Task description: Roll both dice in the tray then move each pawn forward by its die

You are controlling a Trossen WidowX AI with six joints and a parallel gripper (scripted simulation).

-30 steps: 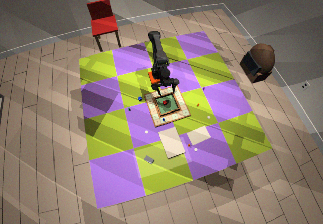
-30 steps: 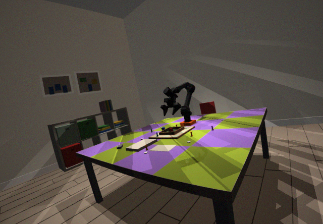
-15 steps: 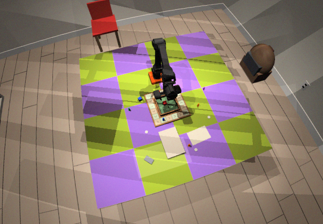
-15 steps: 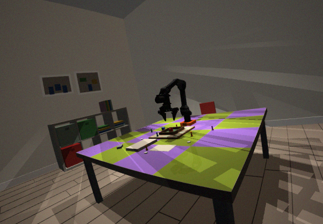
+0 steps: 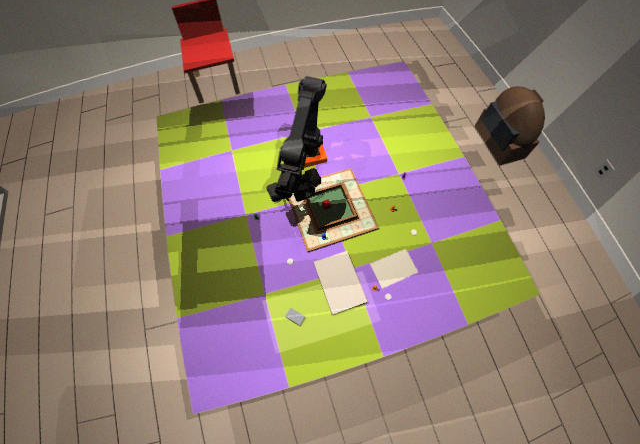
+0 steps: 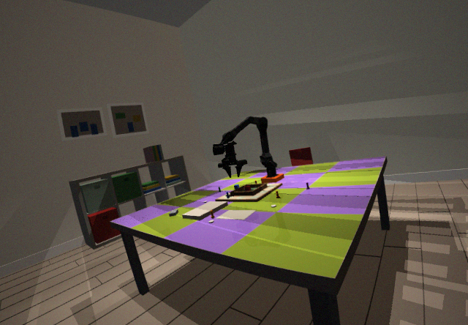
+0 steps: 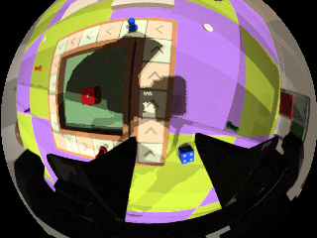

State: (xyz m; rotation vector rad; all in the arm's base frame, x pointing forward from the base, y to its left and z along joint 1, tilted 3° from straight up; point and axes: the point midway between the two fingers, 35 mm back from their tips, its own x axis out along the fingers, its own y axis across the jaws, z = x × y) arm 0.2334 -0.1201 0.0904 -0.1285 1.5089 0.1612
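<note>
Now: the red pawn 8 cm behind my gripper tip, 10 cm to the left of it and 6 cm below it. Also, from my gripper tip: small grey card: 41 cm ahead, 10 cm to the right, 8 cm below; blue pawn: 15 cm ahead, 7 cm to the left, 6 cm below; green tray: 3 cm ahead, 13 cm to the left, 8 cm below.
</note>
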